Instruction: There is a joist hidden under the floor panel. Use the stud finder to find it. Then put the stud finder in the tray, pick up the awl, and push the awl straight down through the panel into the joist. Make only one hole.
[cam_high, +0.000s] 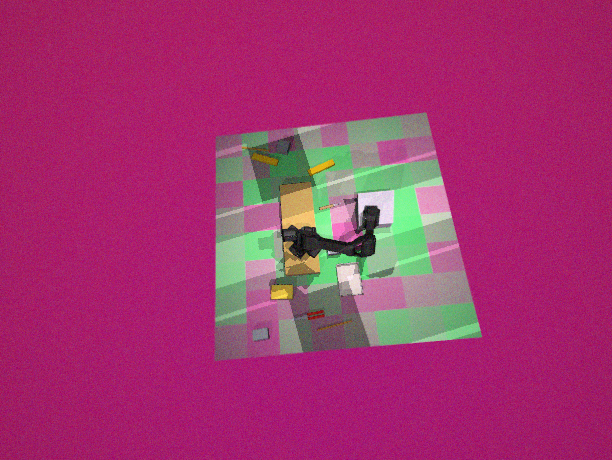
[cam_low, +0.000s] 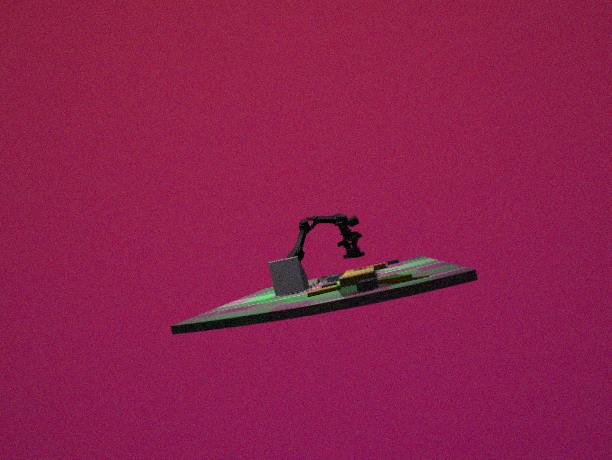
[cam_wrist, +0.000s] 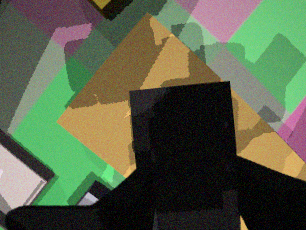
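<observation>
My gripper tip is now 2 cm to the left of the stud finder, 2 cm below it and 2 cm past it. Round my gripper tip: yellow block 20 cm to the left, 13 cm below, 11 cm ahead; white tray 24 cm behind, 14 cm to the left, 13 cm below; awl 27 cm to the right, 17 cm behind, 14 cm below.
</observation>
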